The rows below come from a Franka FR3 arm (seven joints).
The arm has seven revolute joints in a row. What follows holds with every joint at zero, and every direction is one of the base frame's.
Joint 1 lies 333 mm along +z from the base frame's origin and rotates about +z.
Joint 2 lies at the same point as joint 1 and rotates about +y.
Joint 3 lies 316 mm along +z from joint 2 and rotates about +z.
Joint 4 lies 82.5 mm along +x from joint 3 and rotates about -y.
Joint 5 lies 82.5 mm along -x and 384 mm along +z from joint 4 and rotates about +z.
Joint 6 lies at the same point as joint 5 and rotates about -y.
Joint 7 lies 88 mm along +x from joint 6 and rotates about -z.
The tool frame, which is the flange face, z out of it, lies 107 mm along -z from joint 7; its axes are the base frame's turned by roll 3.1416, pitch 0 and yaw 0 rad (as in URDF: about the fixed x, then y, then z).
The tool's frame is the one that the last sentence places.
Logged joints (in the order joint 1, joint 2, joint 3, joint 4, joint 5, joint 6, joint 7), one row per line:
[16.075, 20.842, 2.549, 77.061, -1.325, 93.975, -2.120]
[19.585, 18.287, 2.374, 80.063, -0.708, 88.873, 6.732]
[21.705, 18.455, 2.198, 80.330, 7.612, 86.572, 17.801]
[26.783, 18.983, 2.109, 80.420, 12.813, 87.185, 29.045]
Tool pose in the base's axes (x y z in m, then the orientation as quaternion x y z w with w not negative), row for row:
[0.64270, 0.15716, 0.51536, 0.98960, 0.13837, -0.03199, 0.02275]
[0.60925, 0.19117, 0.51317, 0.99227, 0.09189, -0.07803, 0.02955]
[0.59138, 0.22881, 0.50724, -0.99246, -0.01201, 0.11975, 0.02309]
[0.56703, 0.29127, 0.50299, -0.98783, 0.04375, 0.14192, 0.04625]
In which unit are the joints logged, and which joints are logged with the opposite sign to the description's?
The joints are logged in degrees. Opposite sign: joint 3, joint 4.
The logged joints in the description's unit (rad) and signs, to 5 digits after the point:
[0.28056, 0.36376, -0.04449, -1.34497, -0.02313, 1.64017, -0.03700]
[0.34182, 0.31917, -0.04143, -1.39736, -0.01236, 1.55113, 0.11750]
[0.37882, 0.32210, -0.03836, -1.40202, 0.13285, 1.51097, 0.31069]
[0.46745, 0.33132, -0.03681, -1.40359, 0.22363, 1.52167, 0.50693]

